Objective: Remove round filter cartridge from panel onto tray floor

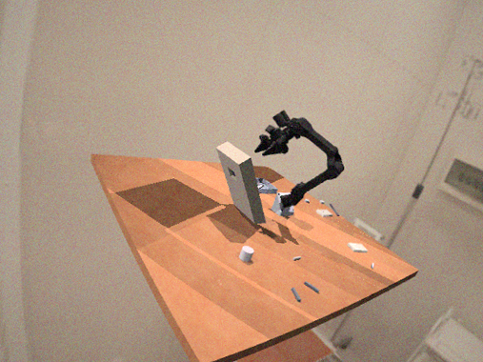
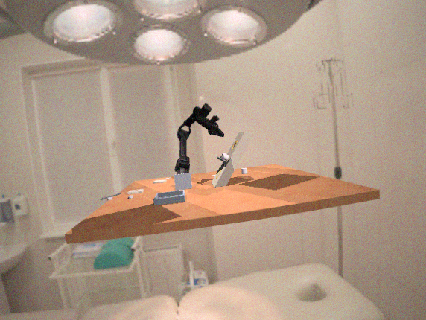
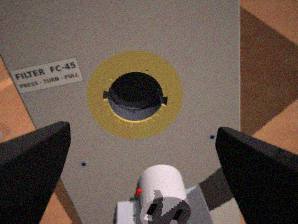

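The round filter cartridge lies 13 cm below my gripper tip and 1 cm behind it. From my gripper tip the other things lie so: service panel 15 cm below, 3 cm ahead; tray 38 cm behind, 30 cm below, 25 cm to the right.
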